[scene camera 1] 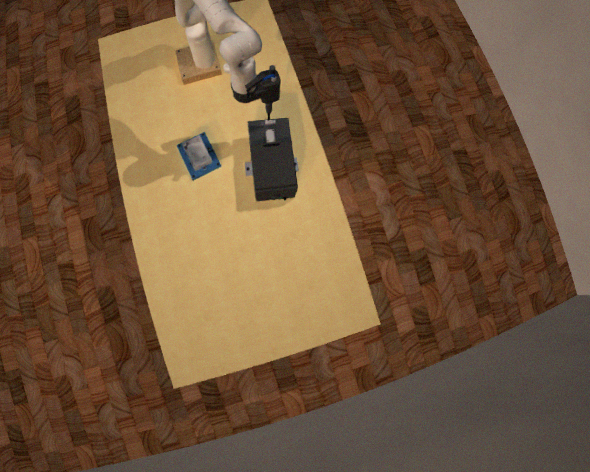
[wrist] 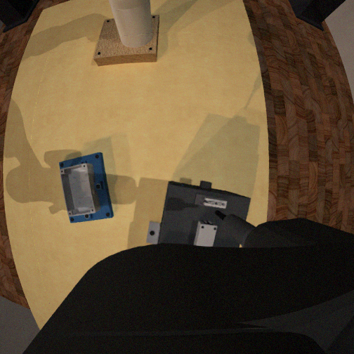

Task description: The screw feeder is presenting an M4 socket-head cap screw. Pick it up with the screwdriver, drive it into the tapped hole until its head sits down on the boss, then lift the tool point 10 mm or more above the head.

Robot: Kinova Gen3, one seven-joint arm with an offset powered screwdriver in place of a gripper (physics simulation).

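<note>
My screwdriver (scene camera 1: 269, 118) (wrist: 218, 214) has its thin dark tip over the near-arm end of the dark screw feeder (scene camera 1: 276, 167) (wrist: 177, 224), between a pale label (wrist: 215, 203) and a light grey block (scene camera 1: 270, 136) (wrist: 205, 233) in the wrist view. The gap between tip and feeder is hard to judge. No screw can be made out on the tip or the feeder. A grey open-topped housing (scene camera 1: 200, 153) (wrist: 80, 190) sits on a blue plate (scene camera 1: 197, 175) (wrist: 105, 205) beside the feeder. Its tapped hole cannot be told apart from the other small holes.
The white arm (scene camera 1: 241, 46) (wrist: 132, 22) stands on a wooden base block (scene camera 1: 187, 71) (wrist: 107, 45). A yellow mat (scene camera 1: 250, 280) (wrist: 150, 110) lies under everything, with wood-patterned floor (scene camera 1: 440, 250) around it. Metal side tabs (scene camera 1: 248, 168) (wrist: 153, 232) stick out from the feeder.
</note>
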